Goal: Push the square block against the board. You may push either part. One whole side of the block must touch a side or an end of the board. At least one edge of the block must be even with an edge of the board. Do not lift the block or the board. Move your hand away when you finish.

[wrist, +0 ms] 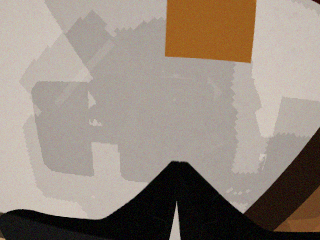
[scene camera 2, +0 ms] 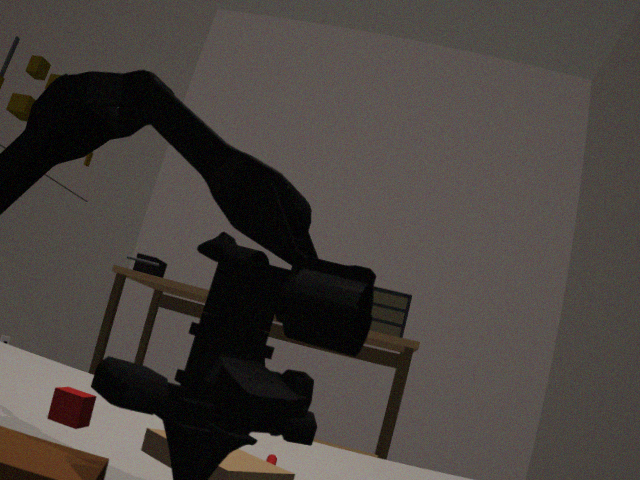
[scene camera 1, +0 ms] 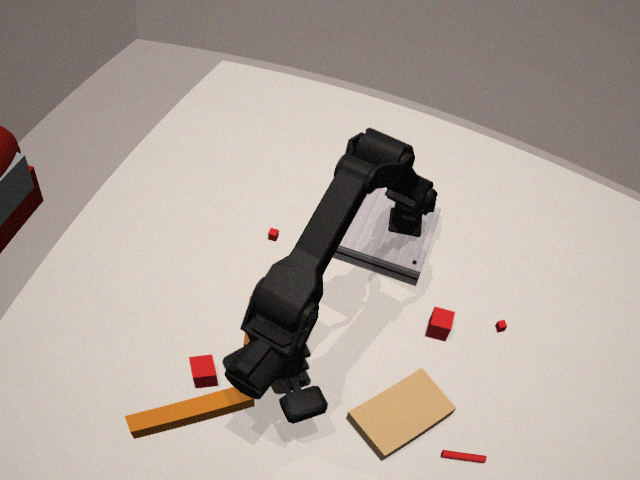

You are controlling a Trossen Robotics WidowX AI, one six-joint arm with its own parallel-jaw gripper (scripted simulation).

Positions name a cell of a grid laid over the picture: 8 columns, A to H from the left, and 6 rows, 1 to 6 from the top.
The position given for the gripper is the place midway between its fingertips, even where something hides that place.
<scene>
The gripper (scene camera 1: D5) is shut, with nothing in its grasp. Further things: a tan slab (scene camera 1: E6), a red cube (scene camera 2: A6), a red cube (scene camera 1: C5) and an orange board (scene camera 1: C6).
The gripper shows as well in the wrist view (wrist: E5). Scene camera 2 does not show the orange board: it is out of frame.
</scene>
